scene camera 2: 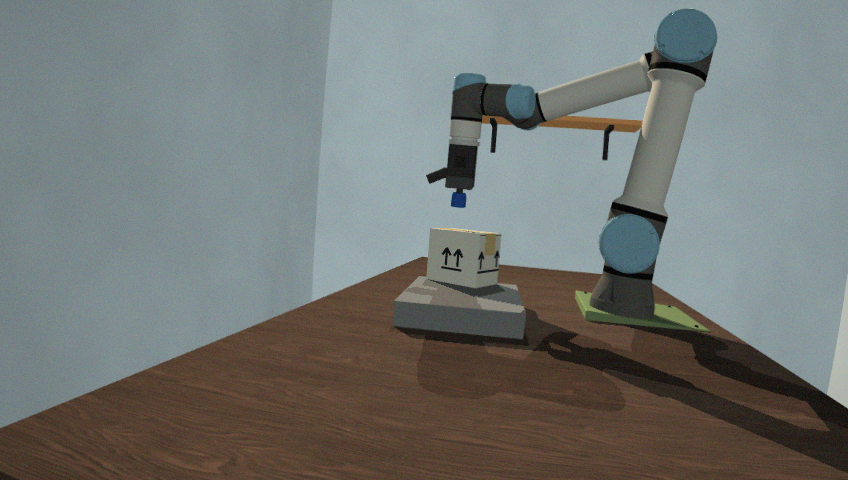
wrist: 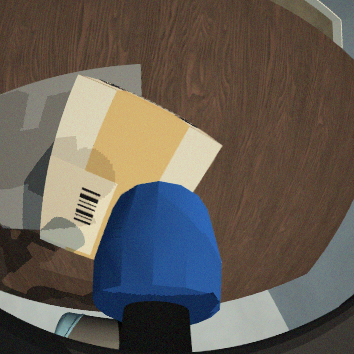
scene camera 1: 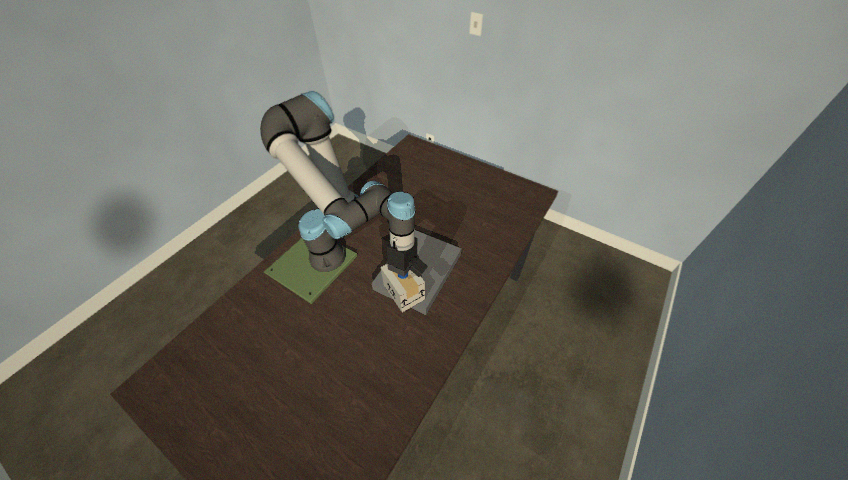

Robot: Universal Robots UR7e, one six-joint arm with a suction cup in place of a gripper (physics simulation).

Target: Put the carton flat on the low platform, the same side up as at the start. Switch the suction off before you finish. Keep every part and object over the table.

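Frame: origin at the arm's base, x back, y right, z up, level; centimetres.
Seen in the pictures: hand, tool point: (scene camera 2: 458, 206) (wrist: 159, 224); arm's base, link origin: (scene camera 2: 620, 309) (scene camera 1: 328, 257).
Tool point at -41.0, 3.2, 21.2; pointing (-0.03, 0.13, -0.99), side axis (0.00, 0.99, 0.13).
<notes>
Pixels of each thing's top centre, then the offset from my tool point to it, as dx, dy, dz. Level surfaces: height alone.
- white carton, top centre: (wrist: 109, 201) (scene camera 2: 465, 230) (scene camera 1: 402, 274) +2.6, -3.0, -5.6
- low grey platform, top centre: (wrist: 39, 166) (scene camera 2: 464, 291) (scene camera 1: 418, 265) +4.3, -16.5, -17.9
- brown wooden table, surface height: dz -22.7
A white carton (scene camera 1: 404, 289) (scene camera 2: 454, 256) (wrist: 134, 135) with tan tape on top sits flat on the low grey platform (scene camera 1: 443, 255) (scene camera 2: 458, 318) (wrist: 17, 112). Its side arrows point up in the scene camera 2 view. It is turned at an angle to the platform; in the scene camera 1 view its front corner reaches about the platform's edge. A barcode label shows on its top in the wrist view. My gripper, a blue suction cup (scene camera 1: 402, 275) (scene camera 2: 458, 206) (wrist: 157, 240), is open and hangs above the carton, with a clear gap in the scene camera 2 view.
The arm's base stands on a green plate (scene camera 1: 291, 279) (scene camera 2: 681, 318) beside the platform. Both stand on the brown wooden table (scene camera 1: 285, 368) (scene camera 2: 267, 404) (wrist: 280, 150). An orange shelf (scene camera 2: 589, 123) is on the wall behind the arm.
</notes>
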